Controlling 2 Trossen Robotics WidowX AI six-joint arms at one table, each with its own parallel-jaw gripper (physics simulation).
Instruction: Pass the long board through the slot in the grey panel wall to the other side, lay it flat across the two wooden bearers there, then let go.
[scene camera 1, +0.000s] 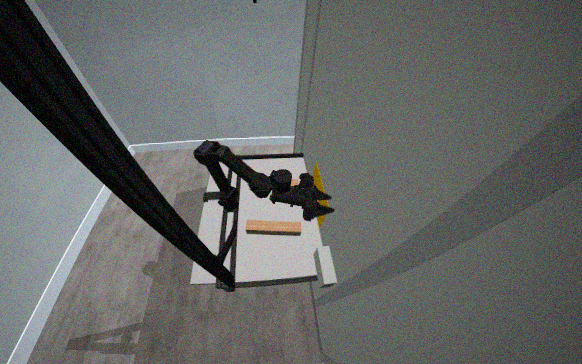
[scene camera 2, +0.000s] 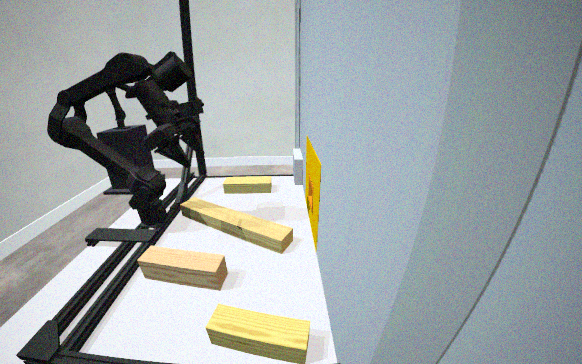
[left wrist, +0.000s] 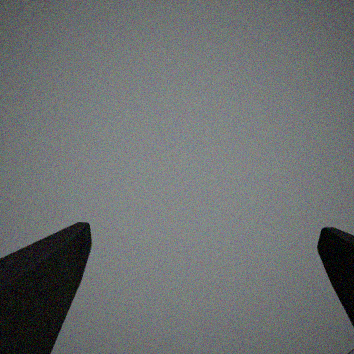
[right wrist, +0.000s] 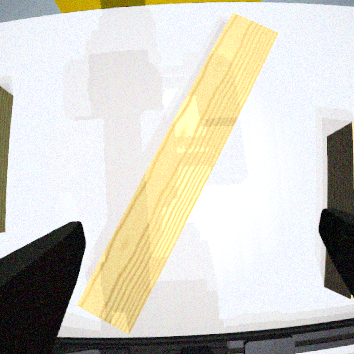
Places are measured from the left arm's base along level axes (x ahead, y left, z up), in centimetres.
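Where they show: left gripper, fingertip midpoint: (scene camera 1: 332, 203) (left wrist: 206, 236); right gripper, fingertip midpoint: (scene camera 2: 196, 160) (right wrist: 203, 226); left arm's base, link origin: (scene camera 1: 230, 206); right arm's base, link origin: (scene camera 2: 154, 221).
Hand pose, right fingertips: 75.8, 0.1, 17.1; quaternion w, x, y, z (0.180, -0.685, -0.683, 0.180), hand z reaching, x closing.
Things, the pixels of their top centre, and the offset from my right fingertips, as dx, dy, dz. "*": a spot on its surface instead.
- long board, top centre: (right wrist: 186, 155) (scene camera 2: 229, 215) -6.2, +0.0, -15.1
- orange-edged slot, surface spot: (scene camera 2: 310, 195) * -27.8, -5.3, -12.5
- wooden bearer, top centre: (scene camera 1: 273, 225) -54.5, -13.5, -14.3
The long board (scene camera 2: 250, 226) (right wrist: 175, 175) lies flat on the white table in scene camera 2, slanting from the black rail towards the grey wall (scene camera 1: 425, 100) (scene camera 2: 380, 125). My right gripper (scene camera 2: 195, 169) (right wrist: 203, 226) is open and empty, pointing down above the board's rail end; the board runs diagonally across its wrist view. A yellow panel (scene camera 1: 320, 172) (scene camera 2: 312, 155) (right wrist: 80, 5) on the wall bears the orange-edged slot (scene camera 2: 310, 195). In scene camera 1 one wooden bearer (scene camera 1: 273, 227) shows; another (scene camera 1: 295, 182) is mostly hidden by the arm. My left gripper (scene camera 1: 330, 204) (left wrist: 206, 236) is open and empty, near the panel, facing the wall.
Several shorter wooden blocks (scene camera 2: 247, 185) (scene camera 2: 182, 267) (scene camera 2: 257, 334) lie around the long board. A light grey box (scene camera 1: 327, 265) (scene camera 2: 298, 167) is on the wall at the table's edge on each side. Black rails (scene camera 2: 105, 287) run along the table's side away from the wall.
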